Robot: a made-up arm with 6 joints.
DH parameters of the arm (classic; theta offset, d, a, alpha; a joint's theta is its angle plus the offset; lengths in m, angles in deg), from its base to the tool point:
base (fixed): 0 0.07 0 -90
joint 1: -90 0.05 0.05 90
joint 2: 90 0.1 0.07 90
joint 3: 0 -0.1 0.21 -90
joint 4: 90 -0.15 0.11 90
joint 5: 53.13 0 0.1 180
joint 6: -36.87 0.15 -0.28 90
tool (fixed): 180 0.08 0 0
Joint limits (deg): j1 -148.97..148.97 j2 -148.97..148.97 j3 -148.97..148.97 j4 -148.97..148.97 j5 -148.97..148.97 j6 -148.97..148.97
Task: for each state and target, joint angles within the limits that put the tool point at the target. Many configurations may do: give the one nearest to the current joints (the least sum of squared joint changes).
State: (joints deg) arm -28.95 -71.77 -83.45 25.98 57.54 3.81
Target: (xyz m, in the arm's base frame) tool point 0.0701 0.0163 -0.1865
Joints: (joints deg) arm -32.16 -52.06 -84.36 33.45 48.78 16.41
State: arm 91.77 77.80 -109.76 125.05 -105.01 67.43
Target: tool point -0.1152 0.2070 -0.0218
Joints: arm 100.08 86.54 -86.03 144.16 -96.80 70.21
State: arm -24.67 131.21 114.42 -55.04 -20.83 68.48
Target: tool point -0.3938 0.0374 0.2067
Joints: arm -37.66 148.97 118.95 -69.18 -40.53 93.73
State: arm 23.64 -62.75 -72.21 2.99 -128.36 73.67
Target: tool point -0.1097 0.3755 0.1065
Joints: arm 25.34 -64.56 -71.82 16.15 -123.59 67.08
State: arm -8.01 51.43 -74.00 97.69 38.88 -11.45
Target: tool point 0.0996 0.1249 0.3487
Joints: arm 1.23 65.20 -66.42 123.06 34.68 -10.25
